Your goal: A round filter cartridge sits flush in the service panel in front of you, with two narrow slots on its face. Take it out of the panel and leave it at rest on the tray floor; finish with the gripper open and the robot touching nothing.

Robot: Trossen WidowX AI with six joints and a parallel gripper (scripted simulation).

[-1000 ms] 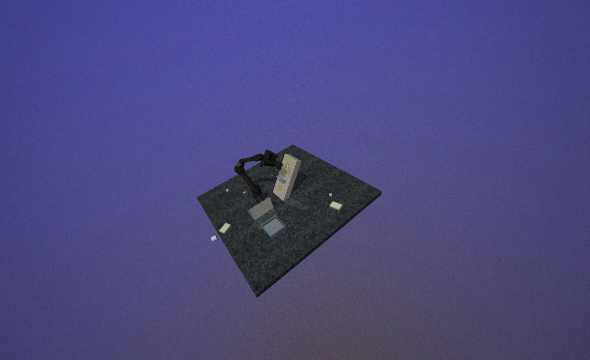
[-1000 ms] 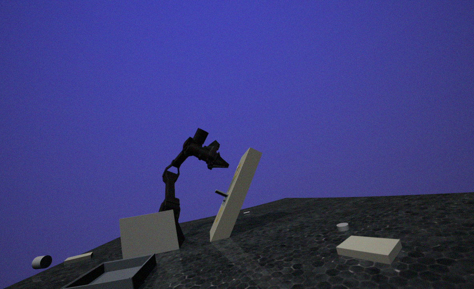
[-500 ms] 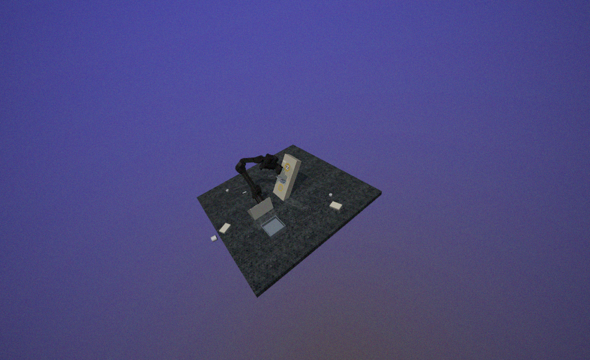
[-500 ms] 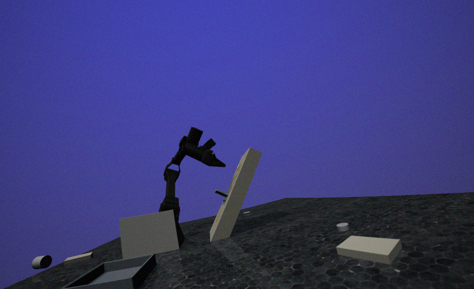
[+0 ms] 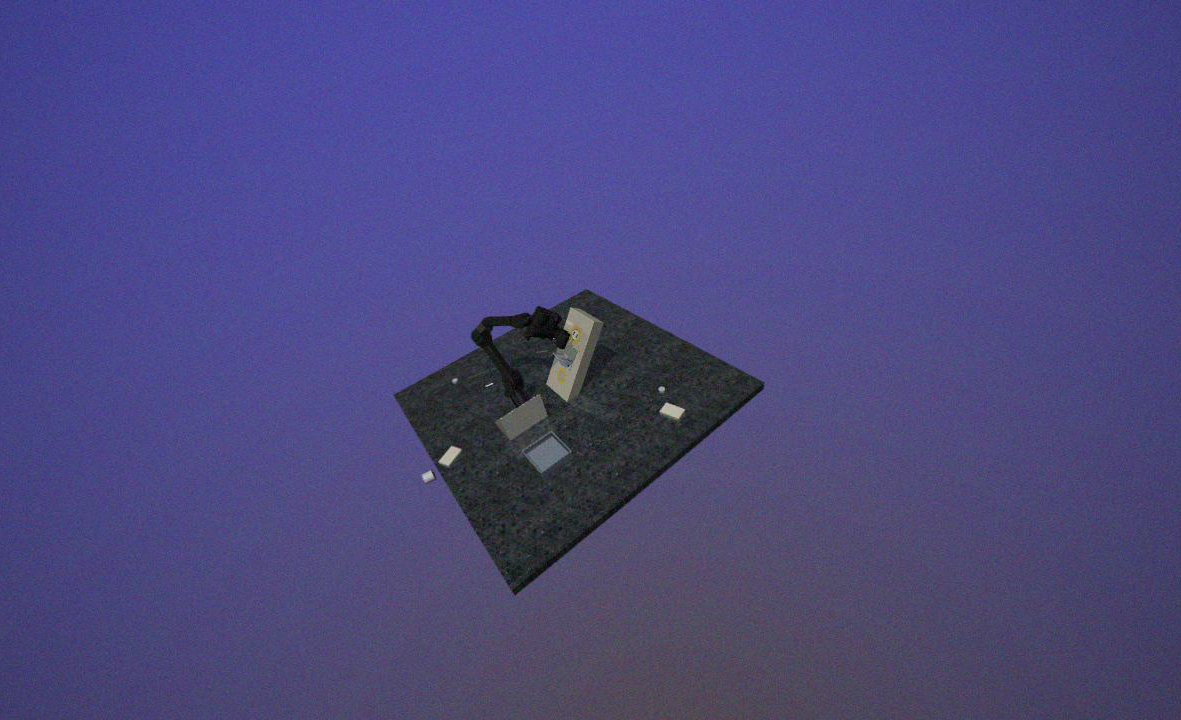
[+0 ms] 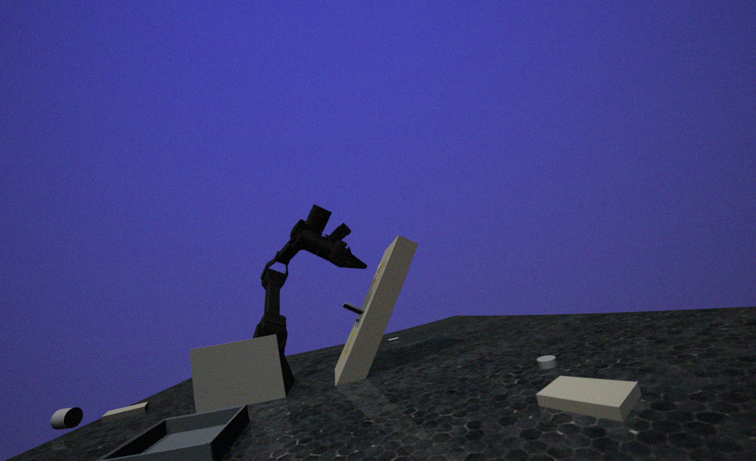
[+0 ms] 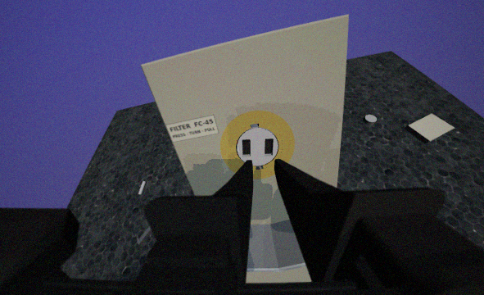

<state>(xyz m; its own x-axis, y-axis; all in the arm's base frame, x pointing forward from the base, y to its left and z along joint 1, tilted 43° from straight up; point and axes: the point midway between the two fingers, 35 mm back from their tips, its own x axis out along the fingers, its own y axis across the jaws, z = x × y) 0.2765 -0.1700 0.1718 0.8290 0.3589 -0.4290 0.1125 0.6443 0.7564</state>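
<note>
Right now the round filter cartridge is 40 mm ahead of my gripper tip and 30 mm below it. Round my gripper tip: tray 380 mm behind, 270 mm to the right, 260 mm below; beige service panel 110 mm below; grey flap 120 mm below, 60 mm behind.
</note>
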